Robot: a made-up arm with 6 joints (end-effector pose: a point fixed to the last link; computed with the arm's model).
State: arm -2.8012 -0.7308 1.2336 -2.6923 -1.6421 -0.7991
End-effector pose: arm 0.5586 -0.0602 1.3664 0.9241 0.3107 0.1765 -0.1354
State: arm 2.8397 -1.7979 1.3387 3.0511 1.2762 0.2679
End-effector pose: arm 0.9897 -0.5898 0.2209 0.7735 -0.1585 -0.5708 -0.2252
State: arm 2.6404 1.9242 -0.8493 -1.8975 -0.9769 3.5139
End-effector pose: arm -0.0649 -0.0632 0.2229 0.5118 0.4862 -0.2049 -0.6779
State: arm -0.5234 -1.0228 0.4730 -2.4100 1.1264 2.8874
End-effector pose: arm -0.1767 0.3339 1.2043 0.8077 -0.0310 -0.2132 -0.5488
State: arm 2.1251 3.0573 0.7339 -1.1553 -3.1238 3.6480
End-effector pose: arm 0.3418 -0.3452 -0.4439 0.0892 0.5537 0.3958 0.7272
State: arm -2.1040 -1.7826 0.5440 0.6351 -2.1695 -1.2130
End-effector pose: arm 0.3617 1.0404 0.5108 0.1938 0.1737 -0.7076 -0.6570
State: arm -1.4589 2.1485 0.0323 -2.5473 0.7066 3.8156
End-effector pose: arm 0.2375 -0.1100 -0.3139 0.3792 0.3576 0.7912 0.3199
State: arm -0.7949 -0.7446 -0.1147 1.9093 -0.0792 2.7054
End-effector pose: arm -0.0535 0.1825 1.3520 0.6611 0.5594 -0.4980 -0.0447
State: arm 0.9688 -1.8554 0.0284 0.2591 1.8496 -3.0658
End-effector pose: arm -0.2529 -0.8289 0.6682 0.3368 0.2423 0.1706 -0.8937
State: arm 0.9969 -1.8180 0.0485 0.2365 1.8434 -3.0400
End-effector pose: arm -0.2242 -0.8302 0.6964 0.3640 0.2257 0.1795 -0.8856
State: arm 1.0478 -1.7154 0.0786 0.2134 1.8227 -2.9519
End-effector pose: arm -0.1666 -0.8173 0.7750 0.4087 0.1654 0.1995 -0.8751
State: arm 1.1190 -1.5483 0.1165 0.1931 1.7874 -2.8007
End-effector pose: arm -0.0799 -0.7715 0.8981 0.4567 0.0570 0.2256 -0.8587
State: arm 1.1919 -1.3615 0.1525 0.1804 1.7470 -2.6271
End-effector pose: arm 0.0116 -0.6890 1.0238 0.4821 -0.0699 0.2460 -0.8380
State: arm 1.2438 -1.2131 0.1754 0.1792 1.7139 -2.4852
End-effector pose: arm 0.0763 -0.6021 1.1119 0.4788 -0.1709 0.2556 -0.8223
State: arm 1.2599 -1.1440 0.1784 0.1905 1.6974 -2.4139
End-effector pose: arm 0.0999 -0.5557 1.1488 0.4628 -0.2174 0.2586 -0.8196
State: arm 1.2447 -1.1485 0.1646 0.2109 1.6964 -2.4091
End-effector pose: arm 0.0898 -0.5585 1.1469 0.4468 -0.2160 0.2594 -0.8285
